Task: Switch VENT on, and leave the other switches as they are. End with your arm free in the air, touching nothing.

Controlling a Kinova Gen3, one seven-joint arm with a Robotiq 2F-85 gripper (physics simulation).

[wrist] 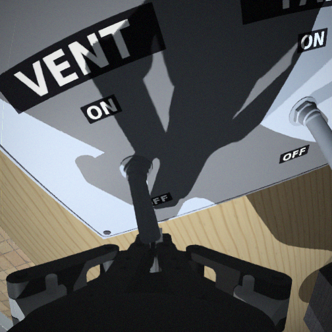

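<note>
The VENT switch (142,205) is a round lever in shadow, below the VENT label (75,57) and its ON label (101,109). The lever points down the view toward the camera, over the left part of its OFF label (161,199). My gripper (153,238) is shut with nothing between its fingers. The fingertips are at the lever's free end, which overlaps them in the view; whether they touch cannot be told. The panel (45,150) is pale grey, with my arm's dark shadow across it.
A second switch (318,125) stands at the right, between its own ON label (312,39) and OFF label (294,154). Its large label is cut off at the top. A wooden surface (225,225) lies beyond the panel's lower edge. A dark block (320,305) shows at the lower right.
</note>
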